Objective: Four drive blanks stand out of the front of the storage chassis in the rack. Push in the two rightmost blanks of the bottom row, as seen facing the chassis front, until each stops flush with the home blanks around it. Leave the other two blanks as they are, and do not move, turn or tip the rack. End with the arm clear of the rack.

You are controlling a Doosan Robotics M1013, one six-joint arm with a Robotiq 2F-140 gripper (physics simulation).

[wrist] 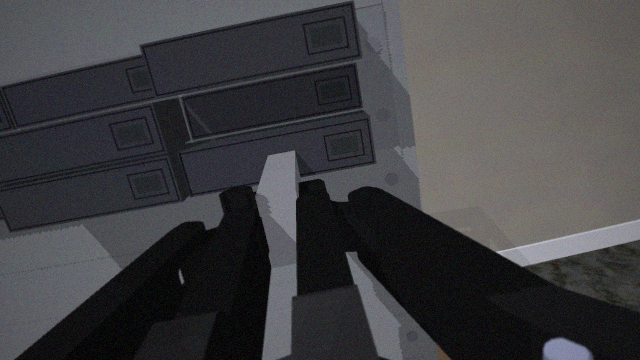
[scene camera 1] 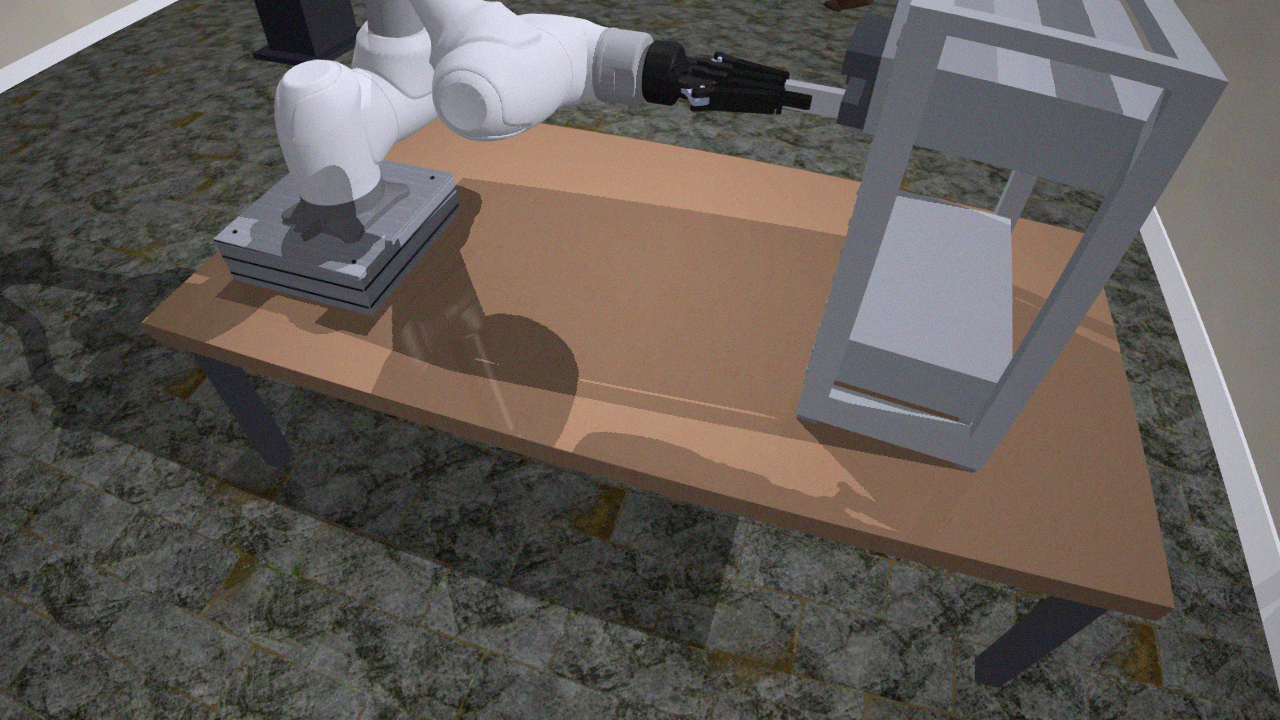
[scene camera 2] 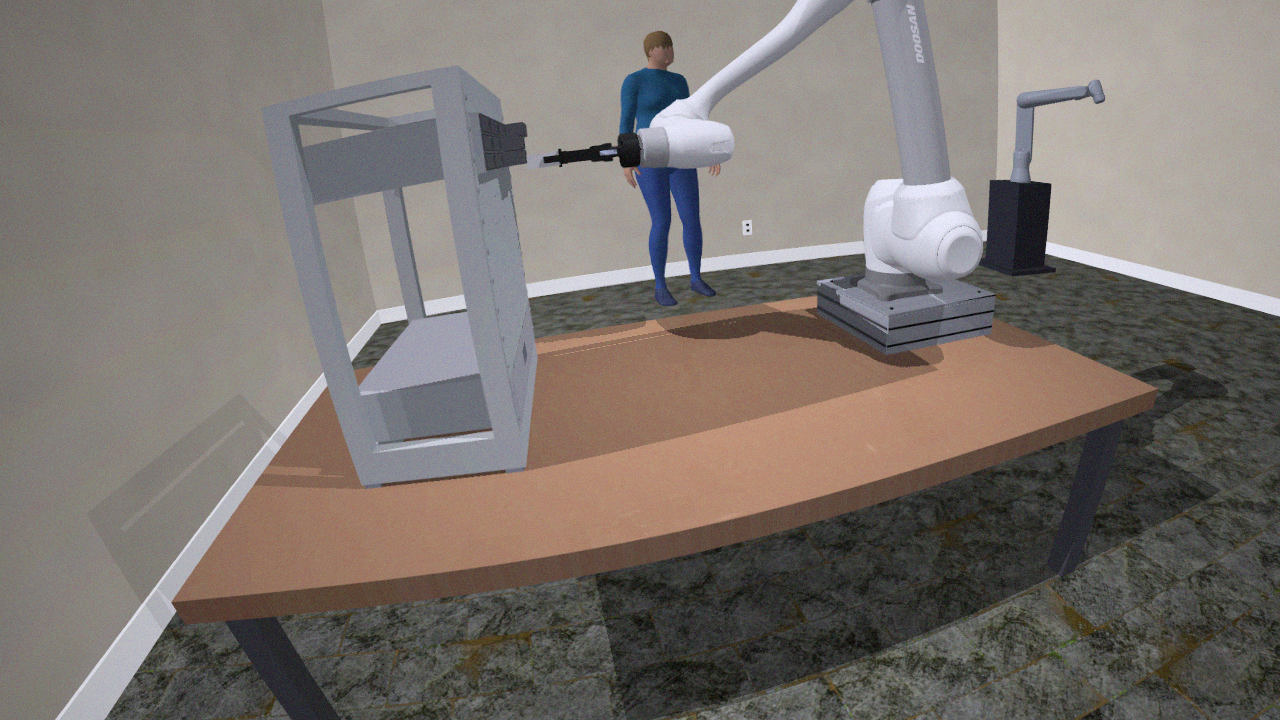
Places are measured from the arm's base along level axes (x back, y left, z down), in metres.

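Pixels of known places: gripper, fingertip midpoint: (wrist: 286, 178) (scene camera 1: 842, 104); arm's base, link origin: (scene camera 1: 347, 206) (scene camera 2: 895, 287).
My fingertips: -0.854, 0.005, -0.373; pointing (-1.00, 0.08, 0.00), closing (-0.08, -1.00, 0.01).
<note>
For each thing: its middle in the pictures, then the offset to it from my fingertips, as dx, dy, dz. "spot": a spot on its surface instead. Level surfaces: height alone.
- bottom-right blank, body centre: (wrist: 285, 138) (scene camera 1: 897, 104) -0.061, +0.004, -0.013
- recessed middle-right blank, body centre: (wrist: 281, 95) -0.089, +0.004, -0.041
- top-right blank, body centre: (wrist: 267, 55) (scene camera 1: 904, 56) -0.054, +0.004, -0.070
- wooden table, surface height: dz +0.471
- second box unit, surface spot: (scene camera 1: 948, 268) (scene camera 2: 434, 346) spot: -0.216, +0.184, +0.315
The gripper (scene camera 1: 796, 100) (scene camera 2: 553, 159) (wrist: 275, 192) is shut, level in front of the storage chassis (scene camera 1: 1047, 125) (scene camera 2: 371, 161). A pale bar (scene camera 1: 825, 98) (scene camera 2: 538, 161) (wrist: 280, 190) sticks out past its fingertips. In the wrist view the bar's tip overlaps the bottom-right blank (wrist: 225, 167); whether they touch is unclear. That blank stands out from the recessed middle-right blank (wrist: 270, 102). The top-right blank (wrist: 240, 55) stands well out. The bottom blank to the left (wrist: 90, 192) and the middle one above it (wrist: 75, 150) also look proud. The lower faces are partly near or behind the fingers.
The grey rack (scene camera 1: 868, 223) (scene camera 2: 472, 268) stands upright on the wooden table (scene camera 1: 680, 268) (scene camera 2: 716, 483), with a second box unit (scene camera 1: 948, 268) (scene camera 2: 434, 349) low inside it. The arm's base plate (scene camera 1: 402, 192) (scene camera 2: 939, 308) is at the table's other end. A person (scene camera 2: 662, 179) stands beyond the table.
</note>
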